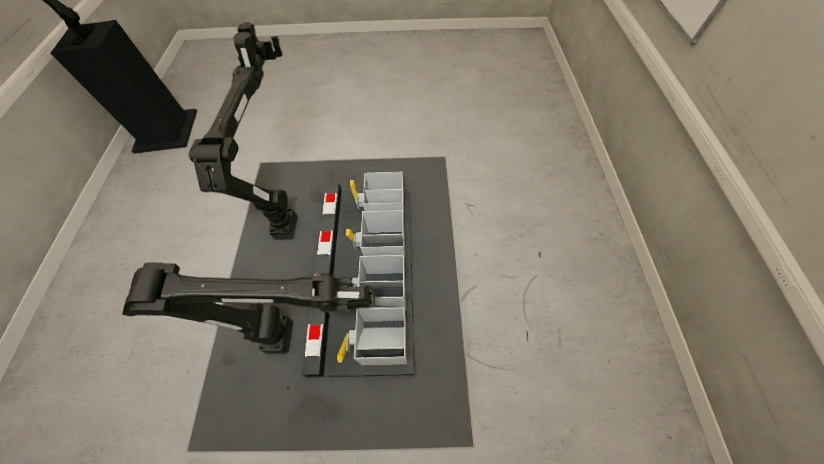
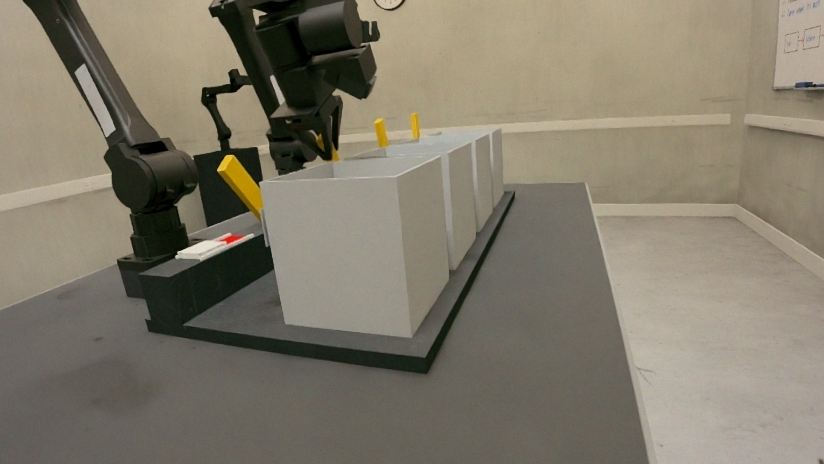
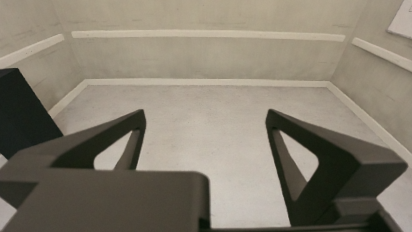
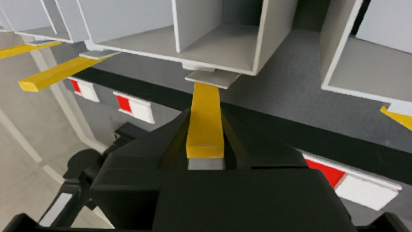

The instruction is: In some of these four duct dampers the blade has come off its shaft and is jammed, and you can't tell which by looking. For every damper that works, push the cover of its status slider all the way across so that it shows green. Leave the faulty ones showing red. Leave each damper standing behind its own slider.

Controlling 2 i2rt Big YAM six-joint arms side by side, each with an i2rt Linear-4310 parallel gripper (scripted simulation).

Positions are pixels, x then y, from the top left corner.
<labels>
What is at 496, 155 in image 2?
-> A damper.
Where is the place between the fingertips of the right gripper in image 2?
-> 331, 155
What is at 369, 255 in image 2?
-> A damper.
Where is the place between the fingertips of the right gripper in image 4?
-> At 205, 115
</labels>
